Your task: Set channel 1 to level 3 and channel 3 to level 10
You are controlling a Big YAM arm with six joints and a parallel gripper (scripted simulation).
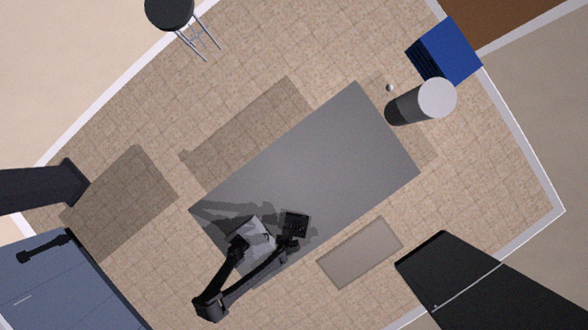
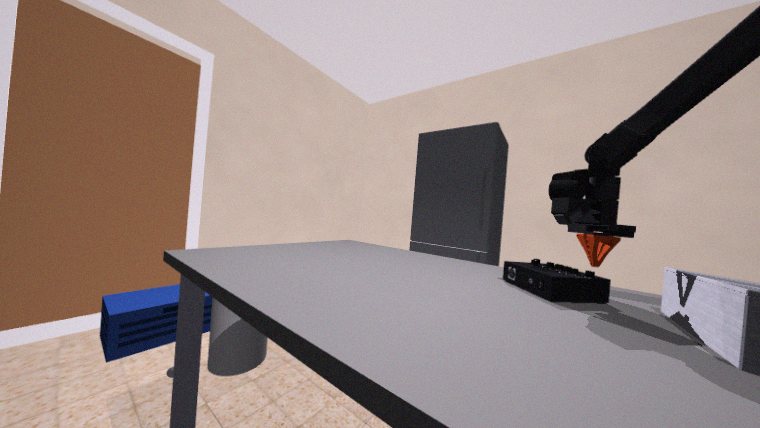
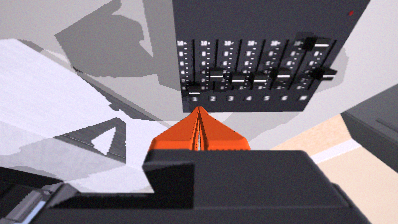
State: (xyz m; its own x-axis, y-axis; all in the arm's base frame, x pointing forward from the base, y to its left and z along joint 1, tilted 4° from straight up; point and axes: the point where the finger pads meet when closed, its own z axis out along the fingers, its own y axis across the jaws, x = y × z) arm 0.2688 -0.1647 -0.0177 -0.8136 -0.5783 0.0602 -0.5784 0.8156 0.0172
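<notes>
The channel 1 fader cap lies 10 mm ahead of my hand, 10 mm to the left of it and 20 mm below it. Also, from my hand: channel 3 cap 50 mm ahead, 10 mm to the right, 20 mm below.
</notes>
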